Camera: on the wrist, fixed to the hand. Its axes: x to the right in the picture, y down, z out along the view.
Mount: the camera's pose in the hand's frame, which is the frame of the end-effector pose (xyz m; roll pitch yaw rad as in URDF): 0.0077 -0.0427 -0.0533 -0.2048 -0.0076 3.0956
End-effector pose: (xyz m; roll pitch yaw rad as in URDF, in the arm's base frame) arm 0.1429 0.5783 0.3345 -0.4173 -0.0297 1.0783
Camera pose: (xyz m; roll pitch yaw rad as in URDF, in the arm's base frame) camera 0.2004 0.5572 0.3033 0.2107 0.0414 -2.1085
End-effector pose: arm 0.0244 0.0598 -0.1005 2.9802 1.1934 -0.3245
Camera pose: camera 0.0836 0.0934 -0.0908 2.9810 -1.1906 2.9430
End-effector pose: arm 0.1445 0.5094 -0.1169 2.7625 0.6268 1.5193
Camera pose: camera 0.0865 0.5384 -0.0941 -3.0009 -0.6360 -1.5657
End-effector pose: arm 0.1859 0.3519 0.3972 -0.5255 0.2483 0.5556
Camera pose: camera 0.2207 0.2985 0.3714 0.3312 -0.2316 -2.6308
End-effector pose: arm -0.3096 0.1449 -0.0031 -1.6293 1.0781 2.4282
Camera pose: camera -0.3096 0.2120 0.0118 1.4326 -1.0317 -0.7229
